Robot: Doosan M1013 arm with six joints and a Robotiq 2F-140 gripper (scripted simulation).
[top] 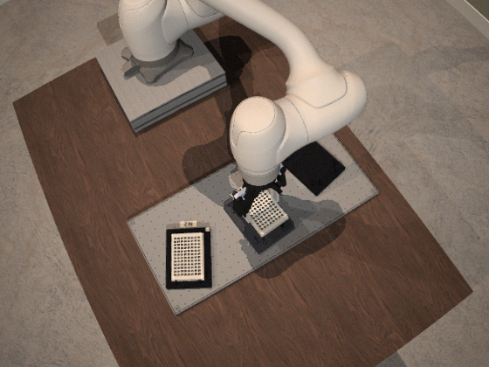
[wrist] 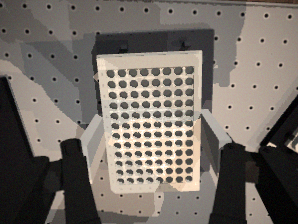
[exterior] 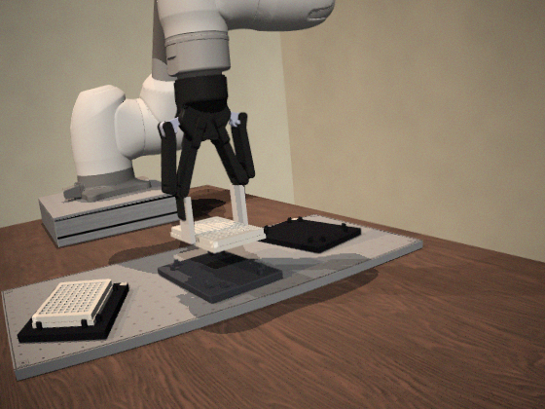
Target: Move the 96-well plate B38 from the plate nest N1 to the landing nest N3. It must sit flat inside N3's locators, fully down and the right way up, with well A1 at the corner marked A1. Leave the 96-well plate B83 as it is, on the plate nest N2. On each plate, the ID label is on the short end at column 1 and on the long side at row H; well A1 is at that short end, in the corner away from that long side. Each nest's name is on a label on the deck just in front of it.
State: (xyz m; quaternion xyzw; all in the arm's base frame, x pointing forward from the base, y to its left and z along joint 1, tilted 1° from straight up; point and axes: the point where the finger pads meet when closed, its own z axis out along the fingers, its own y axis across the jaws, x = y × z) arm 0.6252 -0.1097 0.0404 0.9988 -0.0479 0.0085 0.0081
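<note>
My gripper is now 8 cm above the dark grey landing nest N3 and 1 cm to the left of it. Round my hand: N3 label (10 cm behind, 9 cm below); then N2 label (16 cm to the right, 12 cm behind, 9 cm below); then white 96-well plate B38 (2 cm below).
</note>
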